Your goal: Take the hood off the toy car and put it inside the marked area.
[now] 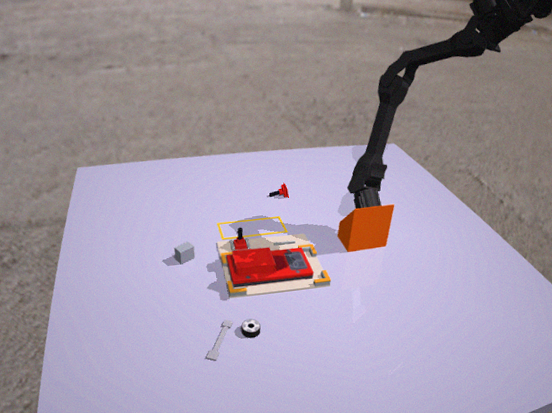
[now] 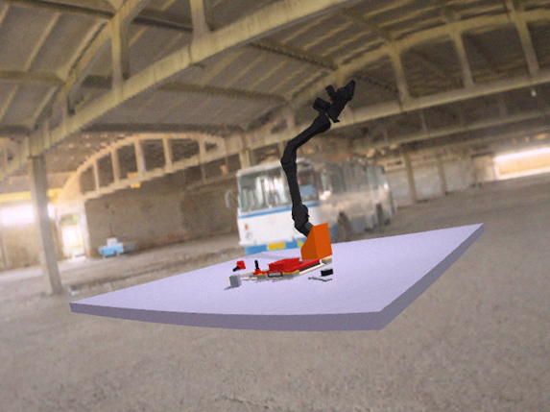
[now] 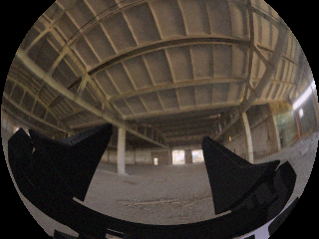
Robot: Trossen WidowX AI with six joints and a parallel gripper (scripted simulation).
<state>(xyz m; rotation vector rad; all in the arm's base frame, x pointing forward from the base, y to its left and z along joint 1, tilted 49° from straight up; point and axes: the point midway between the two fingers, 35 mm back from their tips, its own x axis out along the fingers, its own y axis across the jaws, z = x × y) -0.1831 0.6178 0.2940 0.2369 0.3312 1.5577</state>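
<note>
Now: gripper tip 610 mm short of the red hood, 180 mm to the left of it and 710 mm above it. Also, from my gripper tip: grey wrench 750 mm ahead, 20 mm to the left, 750 mm below; black wheel 680 mm ahead, 10 mm to the left, 740 mm below.
</note>
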